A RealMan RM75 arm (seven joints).
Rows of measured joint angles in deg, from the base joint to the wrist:
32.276 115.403 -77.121 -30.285 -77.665 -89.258 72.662
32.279 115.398 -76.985 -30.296 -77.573 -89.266 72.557
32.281 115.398 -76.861 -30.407 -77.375 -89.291 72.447
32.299 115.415 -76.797 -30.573 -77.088 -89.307 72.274
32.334 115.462 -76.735 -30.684 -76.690 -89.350 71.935
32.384 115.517 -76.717 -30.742 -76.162 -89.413 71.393
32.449 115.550 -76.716 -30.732 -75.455 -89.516 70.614
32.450 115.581 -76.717 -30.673 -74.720 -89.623 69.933
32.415 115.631 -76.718 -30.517 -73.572 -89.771 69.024
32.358 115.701 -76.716 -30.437 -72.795 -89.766 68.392
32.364 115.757 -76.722 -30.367 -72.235 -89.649 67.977
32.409 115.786 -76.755 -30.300 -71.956 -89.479 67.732
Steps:
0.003 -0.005 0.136 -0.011 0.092 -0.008 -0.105
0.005 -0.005 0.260 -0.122 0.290 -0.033 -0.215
0.023 0.012 0.324 -0.288 0.577 -0.049 -0.388
0.058 0.059 0.386 -0.399 0.975 -0.092 -0.727
0.108 0.114 0.404 -0.457 1.503 -0.155 -1.269
0.173 0.147 0.405 -0.447 2.210 -0.258 -2.048
0.174 0.178 0.404 -0.388 2.945 -0.365 -2.729
0.139 0.228 0.403 -0.232 4.093 -0.513 -3.638
0.082 0.298 0.405 -0.152 4.870 -0.508 -4.270
0.088 0.354 0.399 -0.082 5.430 -0.391 -4.685
0.133 0.383 0.366 -0.015 5.709 -0.221 -4.930

